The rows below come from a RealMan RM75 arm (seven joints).
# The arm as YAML. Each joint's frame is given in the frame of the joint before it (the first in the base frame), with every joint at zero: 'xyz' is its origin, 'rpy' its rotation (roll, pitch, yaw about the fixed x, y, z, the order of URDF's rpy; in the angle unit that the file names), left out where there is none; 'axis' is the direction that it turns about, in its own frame. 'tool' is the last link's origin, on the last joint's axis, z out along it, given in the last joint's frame.
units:
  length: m
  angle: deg
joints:
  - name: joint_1
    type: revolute
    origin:
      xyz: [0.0, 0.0, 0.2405]
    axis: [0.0, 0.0, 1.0]
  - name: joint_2
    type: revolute
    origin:
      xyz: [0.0, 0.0, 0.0]
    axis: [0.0, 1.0, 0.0]
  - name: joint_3
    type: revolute
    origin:
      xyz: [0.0, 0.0, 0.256]
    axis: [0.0, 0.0, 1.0]
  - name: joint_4
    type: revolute
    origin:
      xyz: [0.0, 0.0, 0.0]
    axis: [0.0, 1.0, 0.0]
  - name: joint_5
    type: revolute
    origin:
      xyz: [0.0, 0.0, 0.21]
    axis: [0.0, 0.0, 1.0]
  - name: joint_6
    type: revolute
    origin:
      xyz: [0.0, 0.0, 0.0]
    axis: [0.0, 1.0, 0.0]
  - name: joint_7
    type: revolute
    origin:
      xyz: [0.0, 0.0, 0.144]
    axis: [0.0, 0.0, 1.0]
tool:
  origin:
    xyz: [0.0, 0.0, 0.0]
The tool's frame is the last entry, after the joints.
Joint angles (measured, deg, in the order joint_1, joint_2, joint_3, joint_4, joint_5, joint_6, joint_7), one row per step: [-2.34 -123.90 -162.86 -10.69 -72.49 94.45 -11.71]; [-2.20 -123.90 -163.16 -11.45 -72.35 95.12 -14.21]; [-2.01 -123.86 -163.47 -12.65 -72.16 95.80 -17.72]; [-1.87 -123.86 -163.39 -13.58 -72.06 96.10 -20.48]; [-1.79 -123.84 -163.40 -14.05 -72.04 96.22 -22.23]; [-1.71 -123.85 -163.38 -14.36 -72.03 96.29 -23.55]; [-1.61 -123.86 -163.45 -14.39 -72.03 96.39 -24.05]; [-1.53 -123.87 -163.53 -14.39 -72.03 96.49 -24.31]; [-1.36 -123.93 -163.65 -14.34 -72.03 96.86 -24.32]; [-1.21 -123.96 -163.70 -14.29 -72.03 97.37 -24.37]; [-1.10 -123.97 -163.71 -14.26 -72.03 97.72 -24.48]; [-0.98 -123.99 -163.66 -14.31 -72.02 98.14 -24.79]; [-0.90 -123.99 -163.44 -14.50 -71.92 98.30 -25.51]
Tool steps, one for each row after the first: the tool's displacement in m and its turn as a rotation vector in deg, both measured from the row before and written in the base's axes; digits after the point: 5 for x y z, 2 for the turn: [-0.00058 -0.00024 0.00313 -0.47 -1.67 0.71]; [-0.00165 -0.00019 0.00452 -0.82 -2.02 1.09]; [-0.00120 -0.00021 0.00256 -0.94 -1.49 0.88]; [-0.00086 -0.00007 0.00154 -0.55 -1.00 0.69]; [-0.00050 -0.00023 0.00082 -0.44 -0.81 0.55]; [-0.00011 -0.00059 0.00026 -0.10 -0.44 0.29]; [-0.00002 -0.00049 0.00019 -0.01 -0.28 0.17]; [0.00065 -0.00121 0.00009 0.17 -0.33 -0.04]; [0.00095 -0.00120 0.00029 0.13 -0.40 -0.19]; [0.00061 -0.00087 0.00023 0.04 -0.32 -0.11]; [0.00073 -0.00095 0.00033 -0.06 -0.45 -0.12]; [0.00017 -0.00066 0.00007 -0.49 -0.47 0.08]
